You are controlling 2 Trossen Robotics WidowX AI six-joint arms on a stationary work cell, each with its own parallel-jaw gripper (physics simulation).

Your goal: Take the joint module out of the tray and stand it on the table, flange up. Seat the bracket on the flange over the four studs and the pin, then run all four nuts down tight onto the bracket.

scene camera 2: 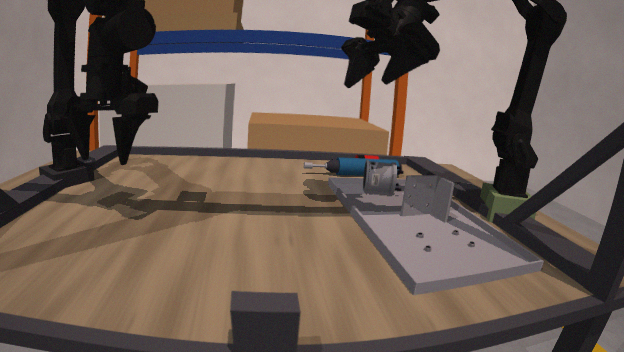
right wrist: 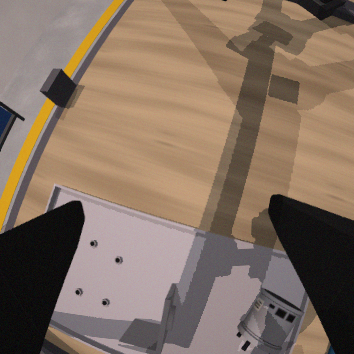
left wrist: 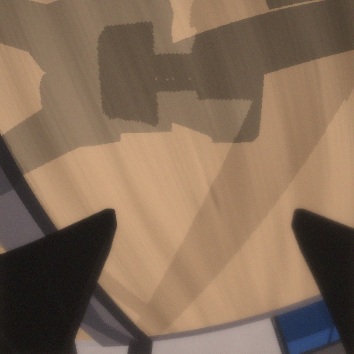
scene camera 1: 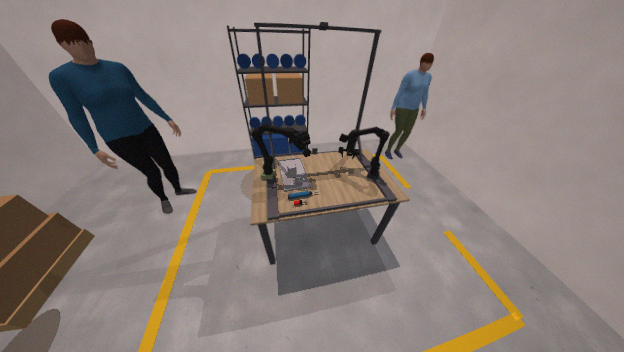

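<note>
The grey joint module point(scene camera 2: 380, 179) point(right wrist: 270, 320) lies on its side at one end of the grey tray point(scene camera 2: 380, 245) point(right wrist: 135, 212). The L-shaped grey bracket point(scene camera 2: 425, 196) point(right wrist: 169, 315) stands upright in the tray, between the module and the nuts. Four small nuts, such as this nut point(scene camera 2: 428, 248) point(right wrist: 118, 260), lie apart on the tray floor. My right gripper point(scene camera 2: 367, 82) point(right wrist: 177, 207) is open and empty, high above the tray. My left gripper point(scene camera 2: 104, 159) point(left wrist: 205, 218) is open and empty above the table at the left in scene camera 2. The module's studs and pin are too small to make out.
A blue power driver point(scene camera 1: 300, 195) point(scene camera 2: 350, 166) lies on the table point(scene camera 1: 345, 192) point(scene camera 2: 210, 265) beyond the module in scene camera 2. A red-handled tool point(scene camera 1: 298, 203) lies beside it. A dark block point(scene camera 2: 265, 320) point(right wrist: 60, 88) is at the table's edge. Dark rails run along the table sides.
</note>
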